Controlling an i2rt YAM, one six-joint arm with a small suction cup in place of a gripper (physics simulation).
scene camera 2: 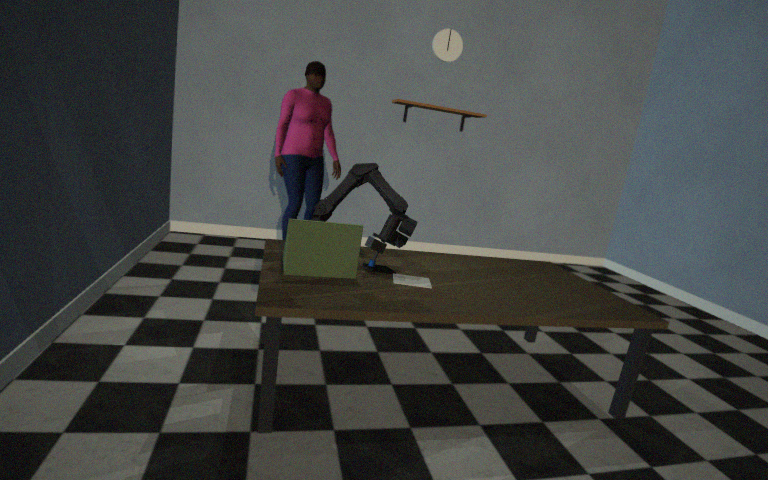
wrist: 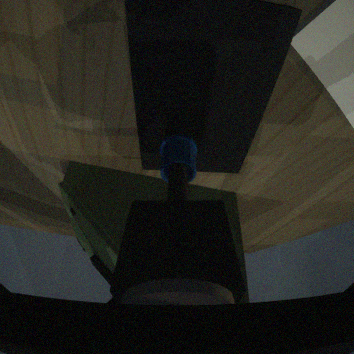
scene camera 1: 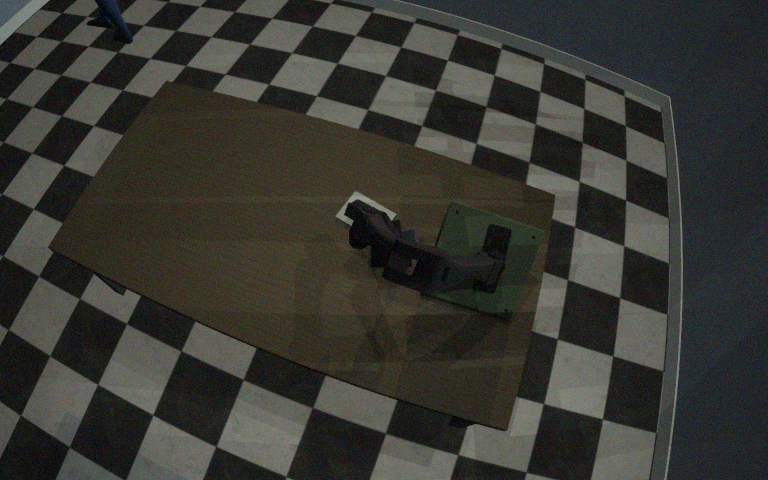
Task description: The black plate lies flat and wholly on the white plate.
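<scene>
The black plate is a dark flat rectangle. It hangs on my blue suction cup, which sits near its rear edge. The plate is flat and very low over the brown table. The white plate lies flat on the table just beside it, at the upper right in the wrist view. The two plates do not overlap. In scene camera 1 the arm hides the black plate and part of the white plate.
The arm stands on a green base plate near the table's end. A person in a pink top stands behind the table. A wall shelf and a clock are on the back wall.
</scene>
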